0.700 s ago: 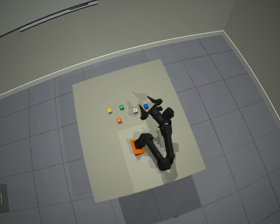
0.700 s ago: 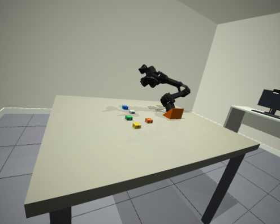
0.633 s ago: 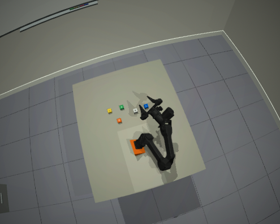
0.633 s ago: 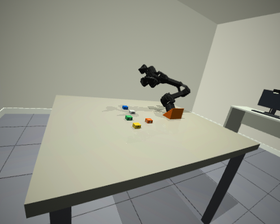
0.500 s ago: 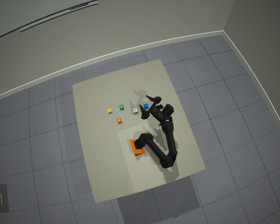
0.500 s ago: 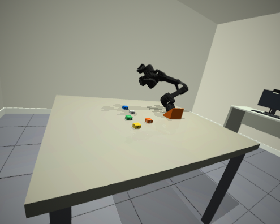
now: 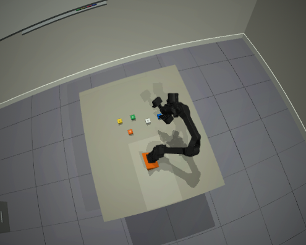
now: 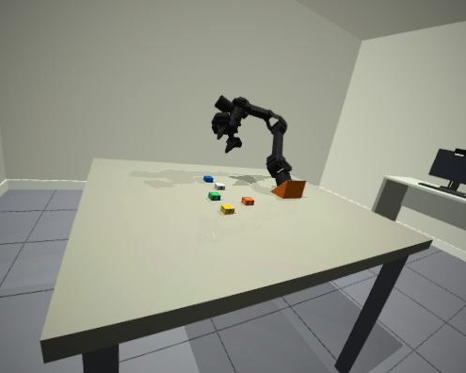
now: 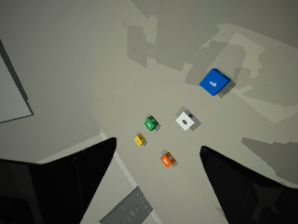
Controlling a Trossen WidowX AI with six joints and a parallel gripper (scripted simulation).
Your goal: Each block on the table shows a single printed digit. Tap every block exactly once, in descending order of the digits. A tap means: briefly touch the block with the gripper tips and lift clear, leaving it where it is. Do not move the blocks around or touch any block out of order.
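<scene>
Now: the orange block 3 cm behind my gripper tip, 21 cm to the left of it and 15 cm below it. Round my gripper tip: green block 8 cm ahead, 17 cm to the left, 15 cm below; then blue block 2 cm ahead, 3 cm to the right, 15 cm below; then white block 1 cm ahead, 6 cm to the left, 15 cm below.
</scene>
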